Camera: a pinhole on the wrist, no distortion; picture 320 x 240 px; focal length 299.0 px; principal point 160.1 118.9 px. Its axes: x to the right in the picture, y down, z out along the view. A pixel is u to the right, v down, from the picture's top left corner.
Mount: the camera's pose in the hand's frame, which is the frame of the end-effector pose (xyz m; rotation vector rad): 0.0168 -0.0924 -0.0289 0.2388 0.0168 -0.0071
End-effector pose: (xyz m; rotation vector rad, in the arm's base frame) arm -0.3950 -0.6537 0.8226 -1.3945 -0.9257 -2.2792
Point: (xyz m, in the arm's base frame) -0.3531 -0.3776 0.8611
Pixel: 172.8 104.5
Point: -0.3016 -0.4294 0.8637
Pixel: 142.2 183.6
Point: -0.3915 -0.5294 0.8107
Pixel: 97.2 185.1
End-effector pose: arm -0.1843 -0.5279 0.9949 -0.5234 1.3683 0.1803
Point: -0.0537 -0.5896 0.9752
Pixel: 260.4 161.9
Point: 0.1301 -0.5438 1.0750
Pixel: 131.2 120.2
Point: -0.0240 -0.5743 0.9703
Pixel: 254.5 172.9
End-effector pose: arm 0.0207 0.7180 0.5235 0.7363 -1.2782 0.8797
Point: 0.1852 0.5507 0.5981
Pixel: outside the picture
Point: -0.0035 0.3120 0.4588
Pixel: 47.5 124.3
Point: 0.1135 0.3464 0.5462
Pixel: 120.1 36.5
